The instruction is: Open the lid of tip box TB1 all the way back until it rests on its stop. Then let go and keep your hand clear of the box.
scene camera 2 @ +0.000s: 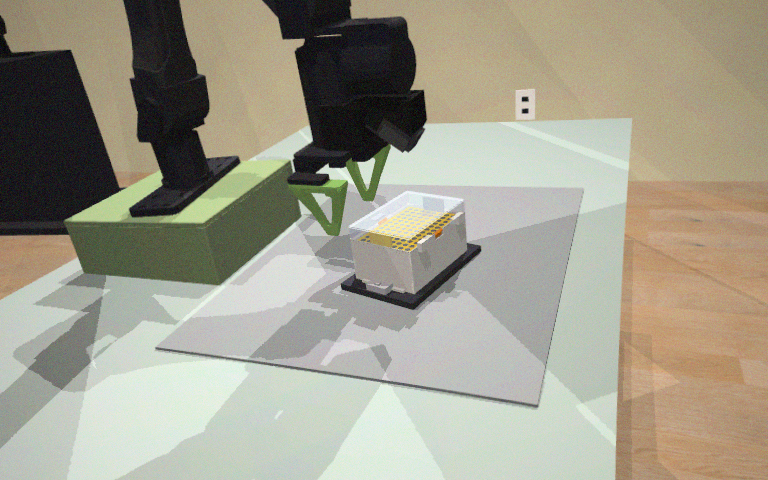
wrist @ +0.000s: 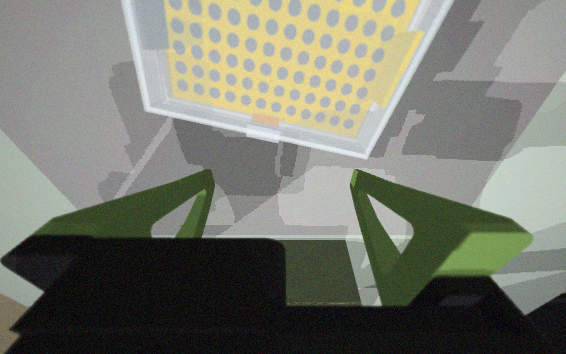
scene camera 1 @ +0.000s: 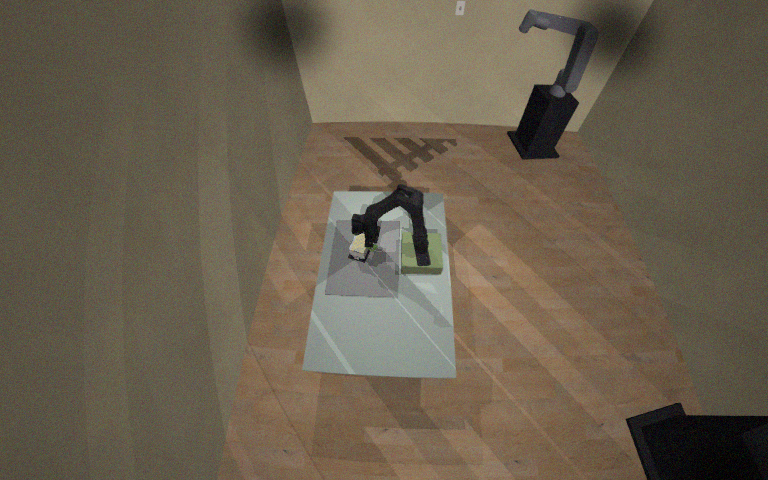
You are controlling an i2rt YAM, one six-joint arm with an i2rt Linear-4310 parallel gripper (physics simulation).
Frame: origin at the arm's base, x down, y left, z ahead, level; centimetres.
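Seen in the pictures: gripper, fingertip midpoint: (scene camera 2: pixel 352 217) (wrist: pixel 282 177) (scene camera 1: pixel 373 244); arm's base at its link origin: (scene camera 2: pixel 191 186) (scene camera 1: pixel 421 249).
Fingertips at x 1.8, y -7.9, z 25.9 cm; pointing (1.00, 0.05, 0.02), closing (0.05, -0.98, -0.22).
Offsets run from my fingertips to a thing's top centre. "spot": to the spot under its first point. Level surfaces: height alone.
The tip box {dx -1.1, dy -1.4, dz +7.4 cm} (scene camera 1: pixel 357 250) (scene camera 2: pixel 385 263) is a whitish box with a yellow, hole-dotted rack inside, on a black base plate {spot: dx +6.1, dy -10.2, dz +9.2 cm} (scene camera 2: pixel 415 303). Its clear lid {spot: dx -1.1, dy +2.8, dz +10.3 cm} (scene camera 2: pixel 436 198) (wrist: pixel 263 131) lies closed over the yellow rack. A small tab and an orange catch show at the lid's near edge in the wrist view. My gripper (scene camera 2: pixel 352 217) (wrist: pixel 282 177) is open, with green fingers wide apart and empty. It stands beside the box on the side toward the arm's base, with its fingertips apart from the lid. No label is readable on the box.
The box stands on a grey mat {dx +6.6 cm} (scene camera 1: pixel 362 285) (scene camera 2: pixel 481 367) on a pale green table {dx +7.0 cm} (scene camera 1: pixel 379 345) (scene camera 2: pixel 226 441). The arm is mounted on a green block (scene camera 1: pixel 421 270) (scene camera 2: pixel 141 249) beside the mat. Another arm on a black pedestal (scene camera 1: pixel 546 121) stands on the floor, off the table.
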